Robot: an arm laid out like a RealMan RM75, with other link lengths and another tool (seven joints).
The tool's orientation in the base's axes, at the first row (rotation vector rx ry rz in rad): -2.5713 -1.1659 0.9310
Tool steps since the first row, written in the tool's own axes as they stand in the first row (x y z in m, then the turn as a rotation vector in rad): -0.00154 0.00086 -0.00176 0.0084 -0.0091 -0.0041; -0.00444 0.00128 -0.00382 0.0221 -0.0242 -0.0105; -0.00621 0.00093 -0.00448 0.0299 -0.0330 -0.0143; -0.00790 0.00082 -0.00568 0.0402 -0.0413 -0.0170; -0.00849 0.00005 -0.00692 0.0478 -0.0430 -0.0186
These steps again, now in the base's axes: 0.00083 -0.00153 0.00178 0.0010 0.0127 0.0028; 0.00088 -0.00372 0.00462 0.0024 0.0335 0.0073; 0.00018 -0.00470 0.00611 0.0031 0.0456 0.0100; -0.00001 -0.00573 0.00790 0.0047 0.0590 0.0105; -0.00003 -0.00552 0.00946 0.0084 0.0658 0.0089
